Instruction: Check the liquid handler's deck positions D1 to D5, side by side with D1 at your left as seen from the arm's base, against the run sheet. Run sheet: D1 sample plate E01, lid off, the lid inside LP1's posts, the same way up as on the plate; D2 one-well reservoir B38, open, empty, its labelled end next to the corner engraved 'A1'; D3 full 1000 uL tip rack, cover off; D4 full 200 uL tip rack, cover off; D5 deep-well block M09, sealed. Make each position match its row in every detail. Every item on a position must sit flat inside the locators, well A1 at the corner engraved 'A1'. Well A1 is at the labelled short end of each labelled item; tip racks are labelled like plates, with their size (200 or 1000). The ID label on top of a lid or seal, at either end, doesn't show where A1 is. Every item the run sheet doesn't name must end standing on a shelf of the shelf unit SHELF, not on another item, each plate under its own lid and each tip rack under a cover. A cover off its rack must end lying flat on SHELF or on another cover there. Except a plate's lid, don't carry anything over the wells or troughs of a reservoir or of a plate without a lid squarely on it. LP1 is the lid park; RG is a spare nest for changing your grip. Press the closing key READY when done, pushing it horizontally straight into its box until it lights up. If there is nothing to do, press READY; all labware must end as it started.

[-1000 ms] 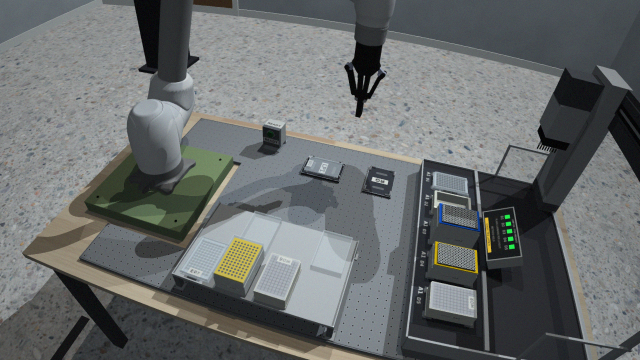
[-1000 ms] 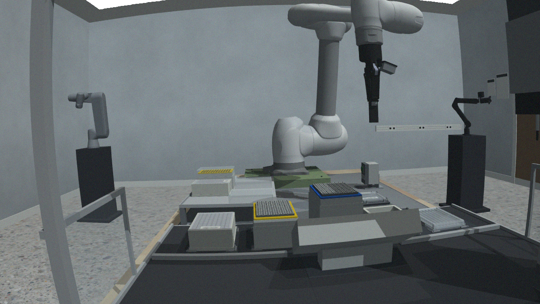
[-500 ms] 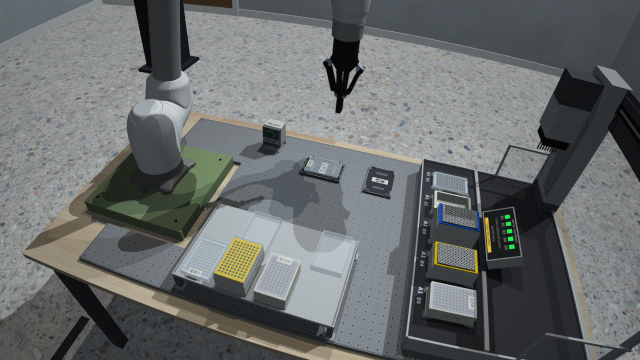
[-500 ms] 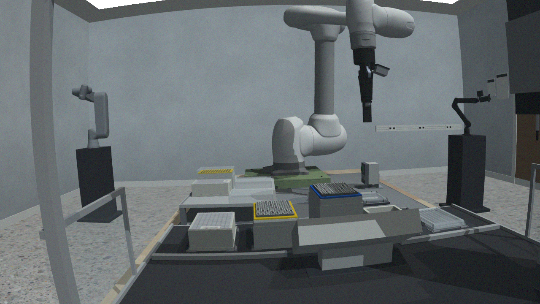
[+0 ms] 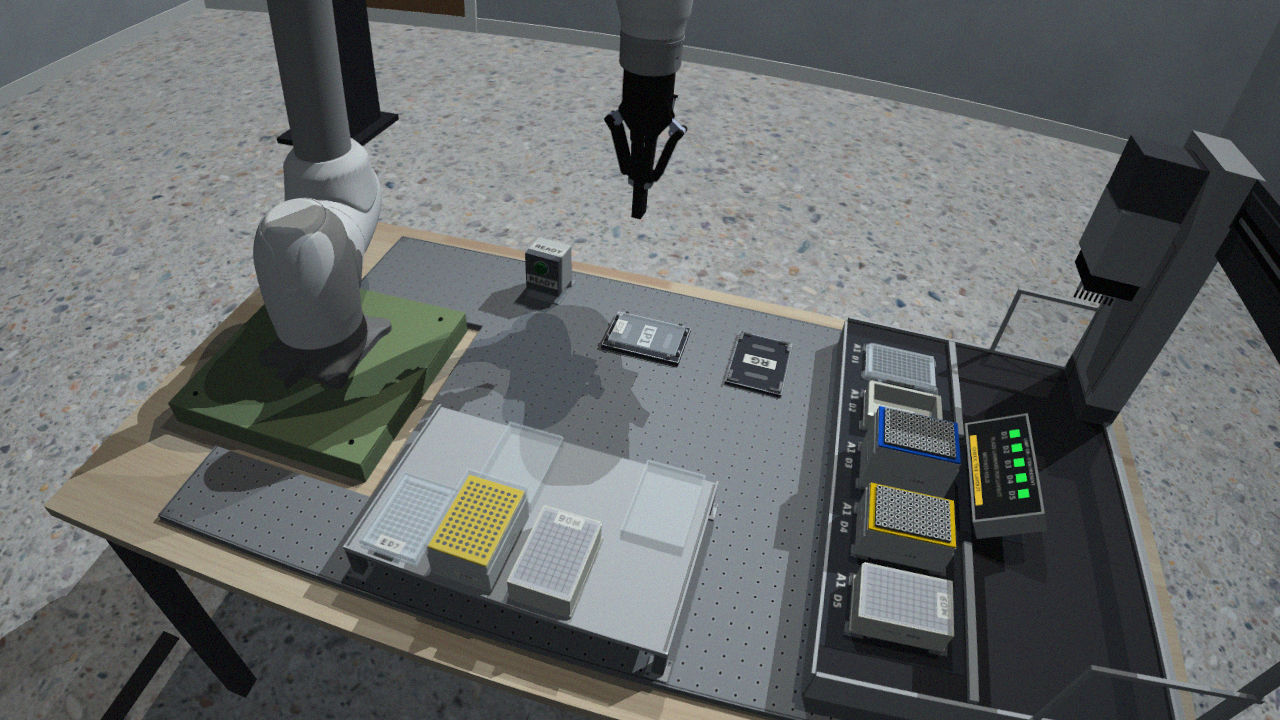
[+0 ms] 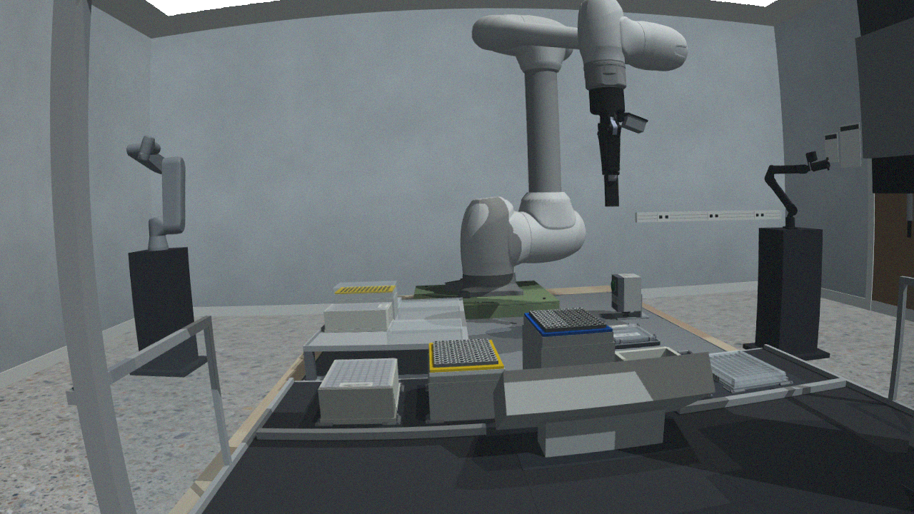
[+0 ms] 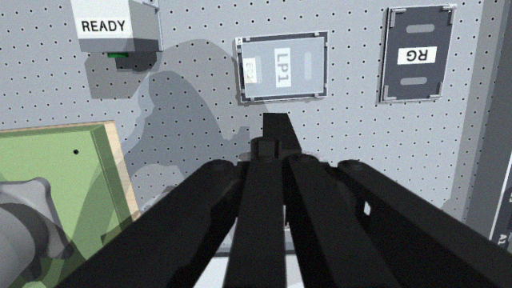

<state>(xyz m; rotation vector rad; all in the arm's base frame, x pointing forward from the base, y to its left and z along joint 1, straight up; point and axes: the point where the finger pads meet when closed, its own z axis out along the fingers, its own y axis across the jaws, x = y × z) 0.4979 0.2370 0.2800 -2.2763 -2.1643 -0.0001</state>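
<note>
Now: the ready box 250 mm below my hand, 200 mm behind it and 80 mm to the left of it. Round my hand: clear lid labelled E01: 300 mm below, 30 mm ahead, 20 mm to the left; shelf: 460 mm to the right, 250 mm below, 10 mm ahead; clear sample plate: 490 mm ahead, 250 mm below, 50 mm to the left.
</note>
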